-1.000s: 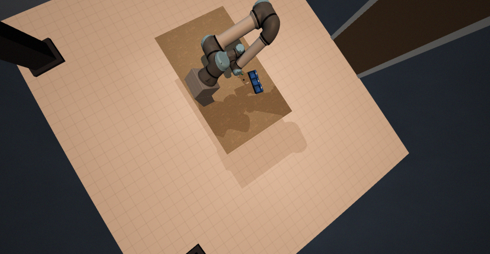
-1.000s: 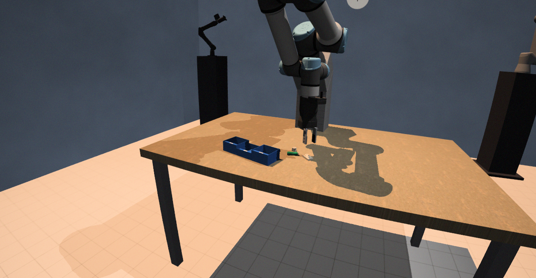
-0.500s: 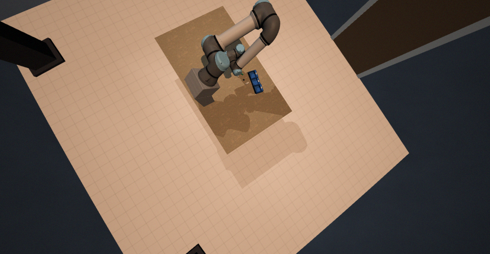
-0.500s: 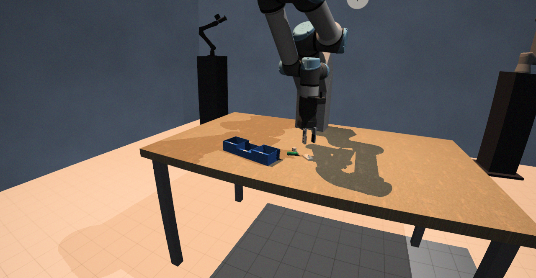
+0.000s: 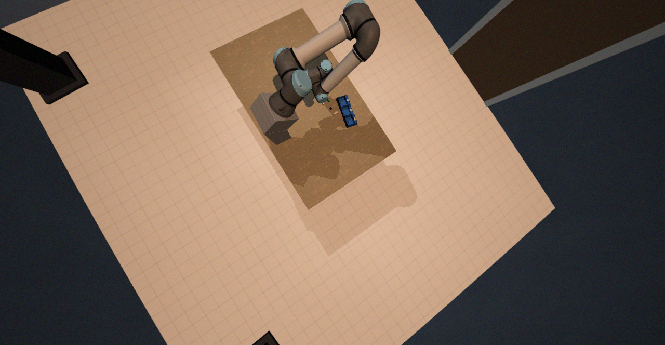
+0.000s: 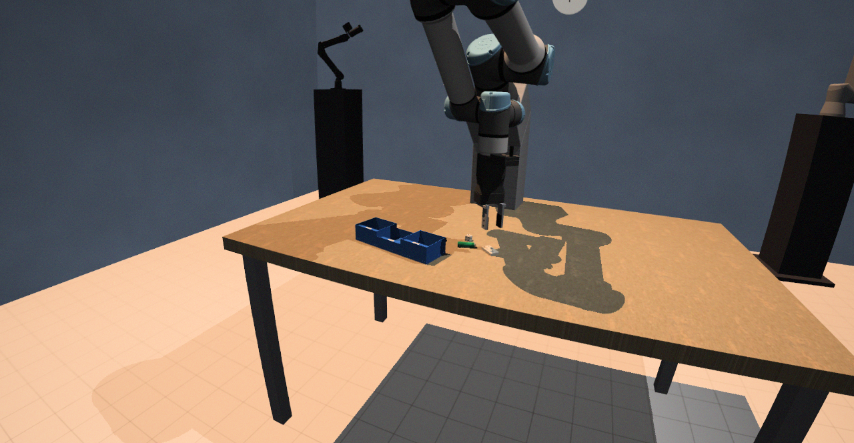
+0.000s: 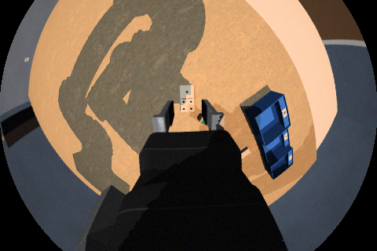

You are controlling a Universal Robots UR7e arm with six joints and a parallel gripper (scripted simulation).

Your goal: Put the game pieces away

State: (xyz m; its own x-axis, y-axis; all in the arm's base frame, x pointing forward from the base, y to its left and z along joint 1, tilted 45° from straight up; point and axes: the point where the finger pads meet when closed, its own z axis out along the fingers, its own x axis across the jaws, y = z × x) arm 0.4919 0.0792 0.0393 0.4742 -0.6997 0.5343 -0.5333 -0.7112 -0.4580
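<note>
Right now my hand is 80 mm above the pale domino-like tile. Round my hand: green cylinder 80 mm below, 70 mm to the right, 10 mm behind; black piece 140 mm to the right, 80 mm below, 30 mm behind; pale cube 80 mm below, 70 mm to the right, 60 mm behind.
</note>
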